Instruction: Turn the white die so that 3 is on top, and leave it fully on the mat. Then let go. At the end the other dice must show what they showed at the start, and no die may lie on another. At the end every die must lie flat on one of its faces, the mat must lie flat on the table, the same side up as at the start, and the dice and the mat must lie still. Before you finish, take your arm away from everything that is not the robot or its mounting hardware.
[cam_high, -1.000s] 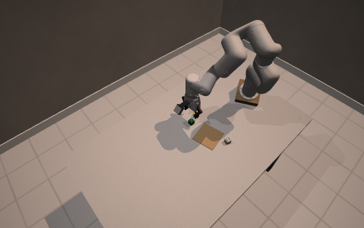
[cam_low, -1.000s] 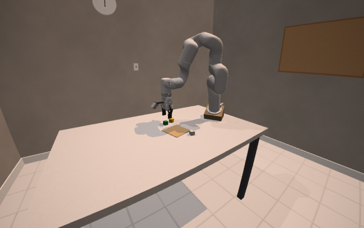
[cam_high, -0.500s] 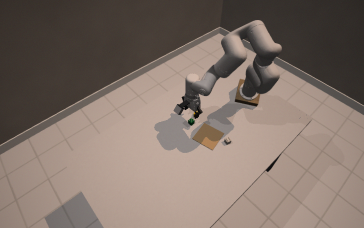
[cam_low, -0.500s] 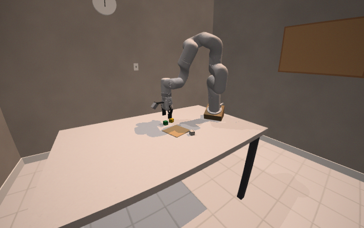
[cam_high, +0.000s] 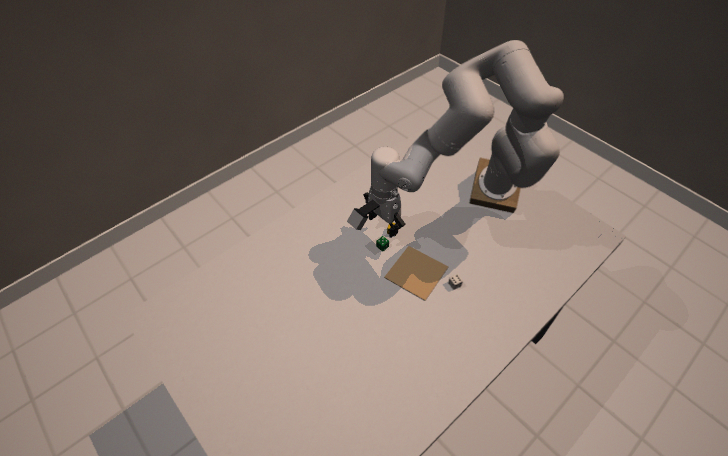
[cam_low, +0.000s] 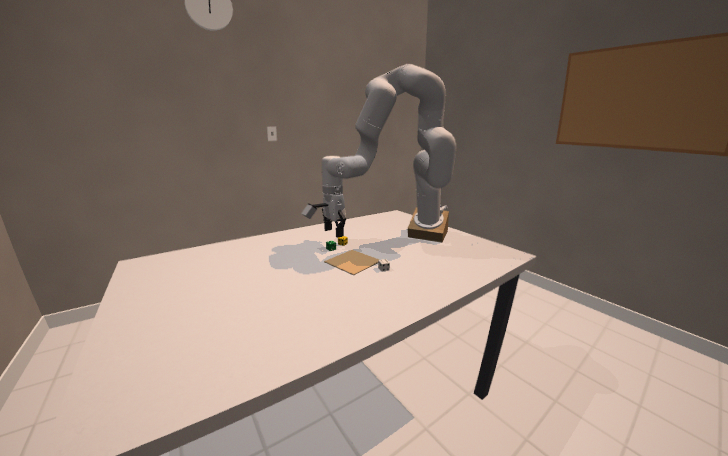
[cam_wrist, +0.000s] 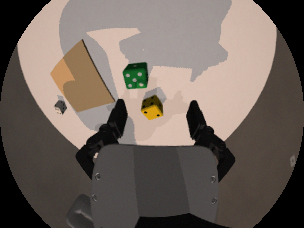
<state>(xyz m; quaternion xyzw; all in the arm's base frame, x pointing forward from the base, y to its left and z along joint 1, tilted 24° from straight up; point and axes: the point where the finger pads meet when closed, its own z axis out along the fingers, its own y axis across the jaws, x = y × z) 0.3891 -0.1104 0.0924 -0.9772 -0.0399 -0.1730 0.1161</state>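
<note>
The yellow die lies 40 mm below my hand and 40 mm behind it. Round my hand: green die 40 mm below, 30 mm to the left, 30 mm ahead; then white die 270 mm to the left, 70 mm behind, 40 mm below; then mat 170 mm to the left, 60 mm below.
</note>
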